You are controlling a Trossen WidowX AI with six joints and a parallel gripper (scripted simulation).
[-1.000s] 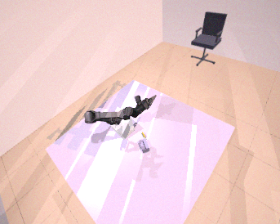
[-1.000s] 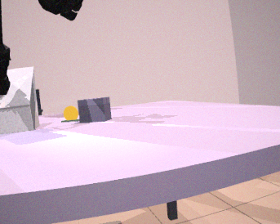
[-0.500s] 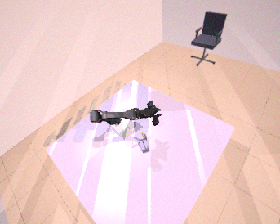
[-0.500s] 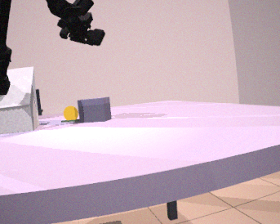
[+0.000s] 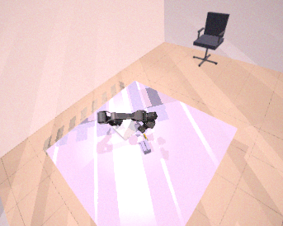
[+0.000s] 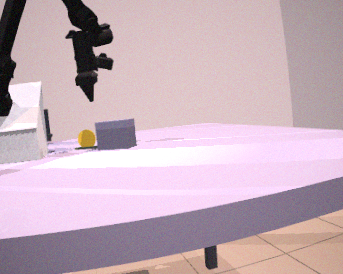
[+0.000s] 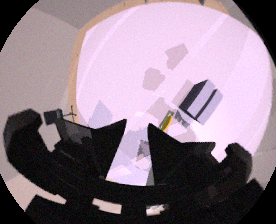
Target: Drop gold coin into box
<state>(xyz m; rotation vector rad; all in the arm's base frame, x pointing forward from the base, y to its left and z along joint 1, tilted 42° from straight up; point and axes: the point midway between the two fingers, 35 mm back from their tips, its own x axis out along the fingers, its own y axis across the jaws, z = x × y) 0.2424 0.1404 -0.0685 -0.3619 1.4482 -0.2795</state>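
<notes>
The coin lies 2 cm behind my gripper tip, 6 cm to the right of it and 12 cm below it.
</notes>
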